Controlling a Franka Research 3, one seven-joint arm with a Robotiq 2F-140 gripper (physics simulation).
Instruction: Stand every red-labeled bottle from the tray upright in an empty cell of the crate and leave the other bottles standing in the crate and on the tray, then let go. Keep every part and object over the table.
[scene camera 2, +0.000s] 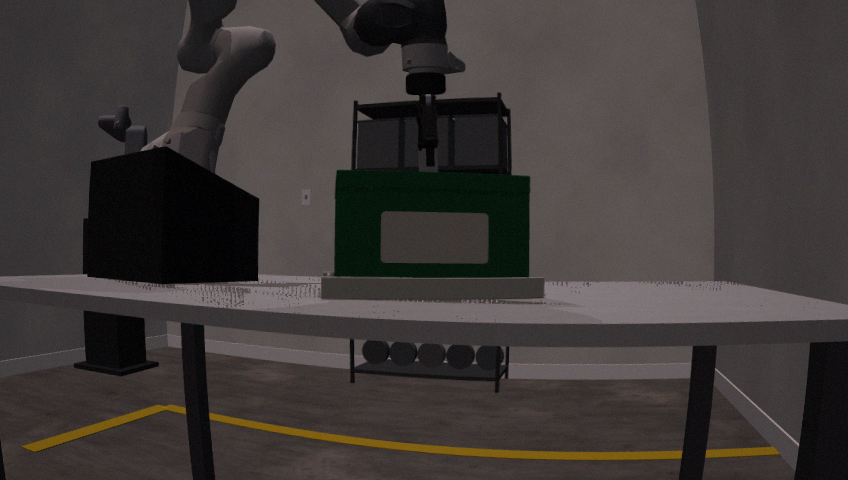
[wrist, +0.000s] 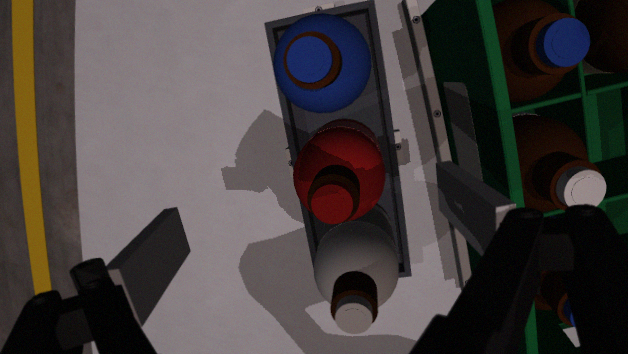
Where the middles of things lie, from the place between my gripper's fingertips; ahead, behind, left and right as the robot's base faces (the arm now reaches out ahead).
The white-capped bottle (wrist: 555, 170) is 20 mm ahead of my hand, 160 mm to the right of it and 110 mm below it.
